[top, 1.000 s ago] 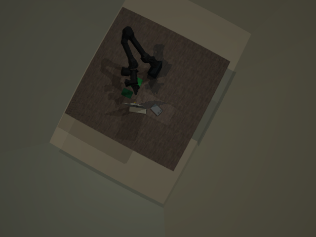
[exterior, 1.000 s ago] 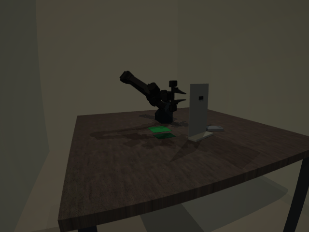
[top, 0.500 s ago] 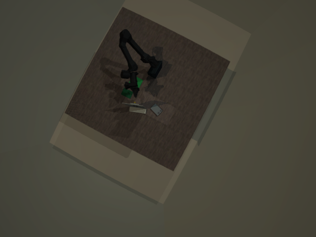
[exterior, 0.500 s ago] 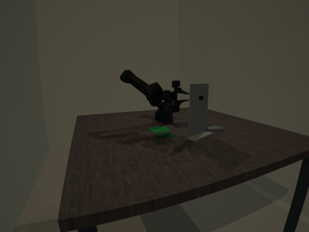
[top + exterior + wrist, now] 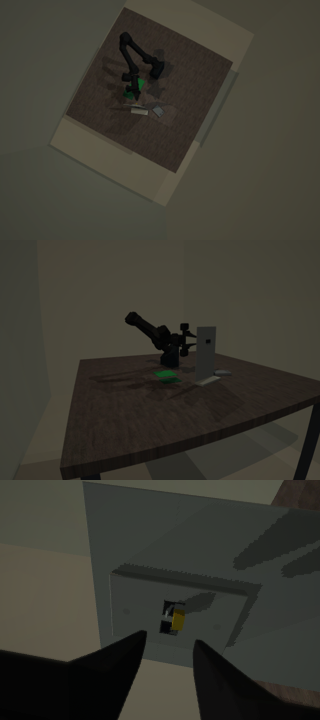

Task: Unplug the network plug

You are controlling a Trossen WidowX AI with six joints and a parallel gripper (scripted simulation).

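My gripper tip is 40 mm short of the network plug and 20 mm to the right of it. The rest, counted from my gripper tip: small flat grey box: 20 mm behind, 190 mm to the left, 210 mm below; then grey upright panel: 50 mm ahead, 30 mm to the left, 80 mm below; then green marked square: 160 mm behind, 130 mm to the right, 220 mm below.
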